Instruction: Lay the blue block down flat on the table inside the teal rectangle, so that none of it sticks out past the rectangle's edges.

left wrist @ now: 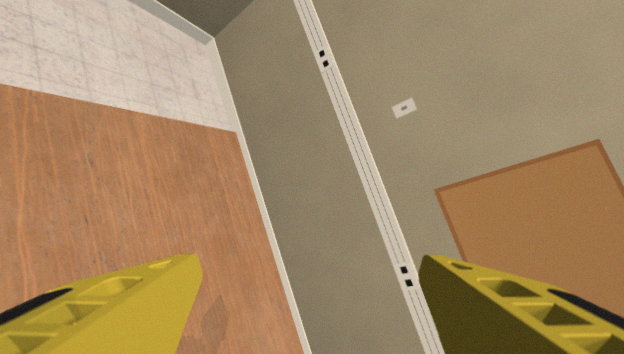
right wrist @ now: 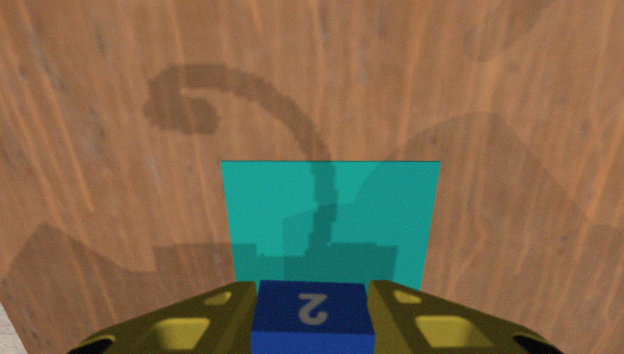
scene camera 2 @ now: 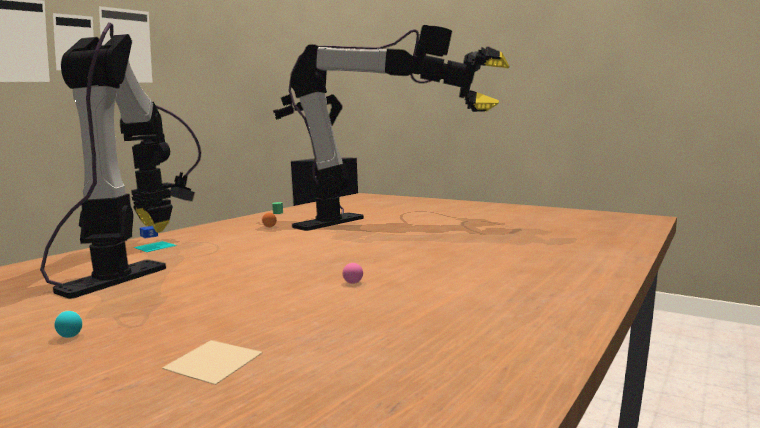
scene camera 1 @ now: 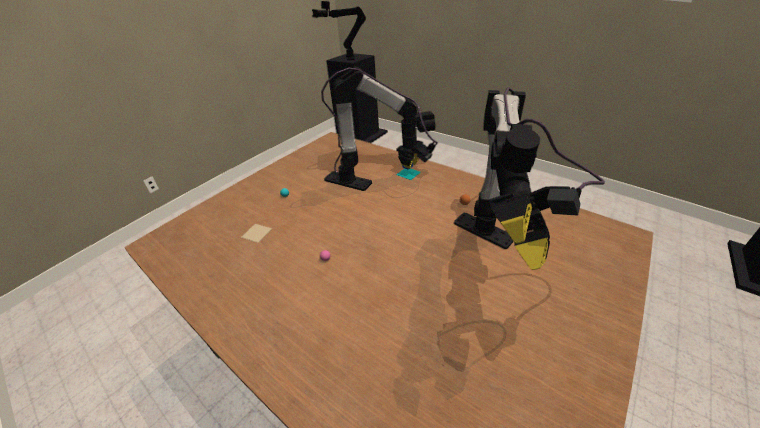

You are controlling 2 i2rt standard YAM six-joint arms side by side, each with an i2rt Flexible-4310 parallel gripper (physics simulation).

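Observation:
The blue block, marked with a 2, is held between the yellow fingers of my right gripper. The block hangs a little above the teal rectangle, apart from the table; in the right wrist view it covers part of the rectangle's near side. The rectangle's near edge is hidden there by block and fingers. The block cannot be made out in scene camera 1. My left gripper is open and empty, high above the table.
A teal ball, a pink ball, an orange ball, a green block and a cream square are on the table, away from the rectangle.

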